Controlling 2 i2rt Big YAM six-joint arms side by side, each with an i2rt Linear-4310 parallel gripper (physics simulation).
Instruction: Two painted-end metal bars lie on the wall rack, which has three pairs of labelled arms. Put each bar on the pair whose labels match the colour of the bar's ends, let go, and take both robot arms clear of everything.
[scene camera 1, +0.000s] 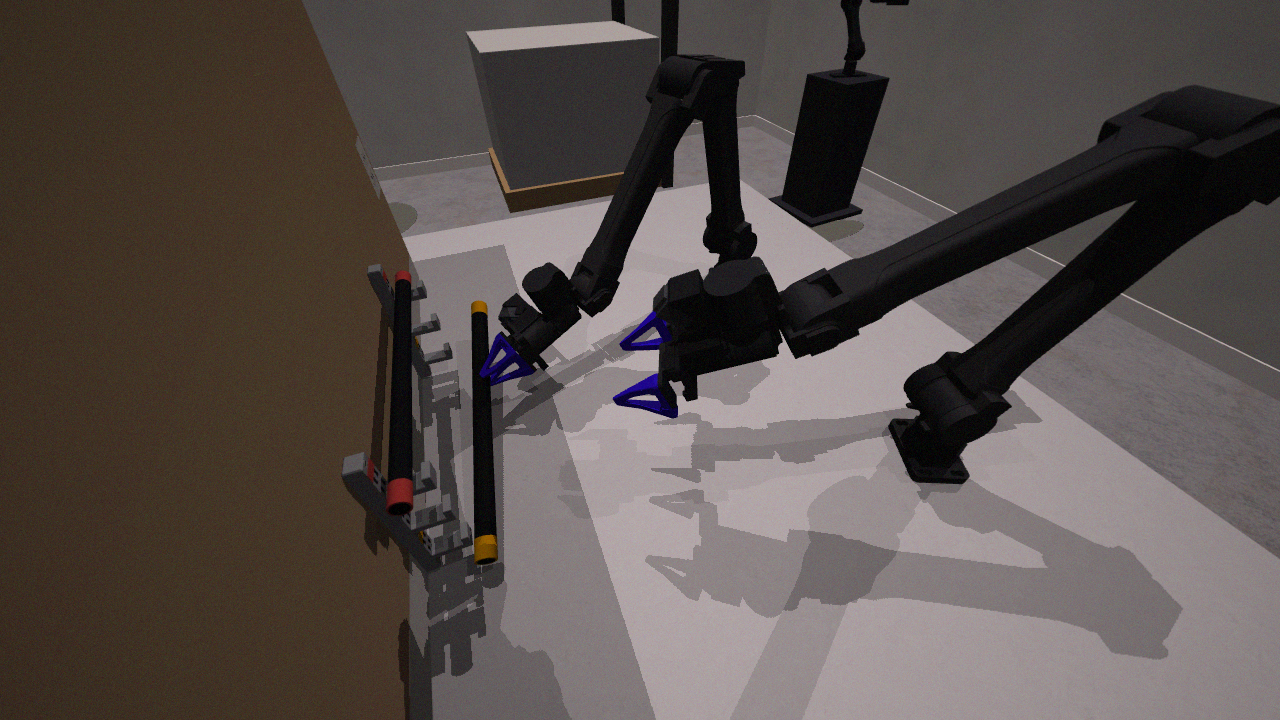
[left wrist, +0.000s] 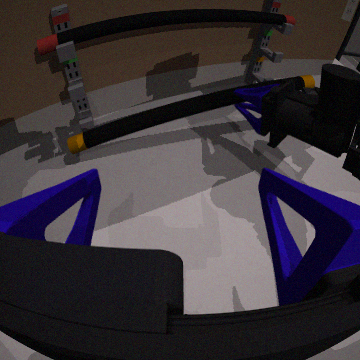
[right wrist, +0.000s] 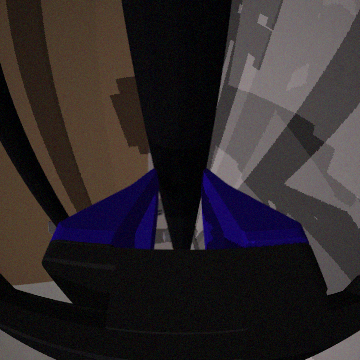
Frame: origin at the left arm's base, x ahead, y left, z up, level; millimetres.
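Seen in the pictures: left gripper, fingertip midpoint: (scene camera 1: 618, 372) (left wrist: 179, 177); right gripper, fingertip midpoint: (scene camera 1: 485, 380) (left wrist: 235, 97) (right wrist: 179, 177); left arm's base, link origin: (scene camera 1: 924, 452).
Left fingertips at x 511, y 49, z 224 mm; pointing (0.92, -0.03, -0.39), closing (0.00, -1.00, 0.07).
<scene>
Pixels of each thing's top centre, then the offset from my left fingertips to it.
- red-ended bar, top centre: (right wrist: 14, 162) (scene camera 1: 398, 356) (left wrist: 193, 8) dx +318, dy -25, dz -3 mm
- wall rack, top centre: (scene camera 1: 379, 455) (left wrist: 58, 9) dx +237, dy +164, dz +32 mm
The red-ended bar (scene camera 1: 401, 385) (left wrist: 175, 19) lies across the top, red-labelled arms of the wall rack (scene camera 1: 356, 467) (left wrist: 76, 91). Green labels show below the red ones, and a yellow-orange label shows lower on the far post. The yellow-ended bar (scene camera 1: 484, 447) (left wrist: 160, 112) (right wrist: 177, 90) is held out in front of the rack, apart from the arms in scene camera 1. My right gripper (scene camera 1: 488, 370) (right wrist: 179, 177) is shut on this bar, nearer its far end. My left gripper (scene camera 1: 618, 372) (left wrist: 179, 177) is open and empty, back from both bars.
The brown wall (scene camera 1: 179, 358) stands behind the rack. The right forearm reaches in beyond the left gripper. A large grey box (scene camera 1: 572, 107) and a dark pedestal (scene camera 1: 832, 143) stand at the back. Shadows of arms and bars fall on the pale surface.
</scene>
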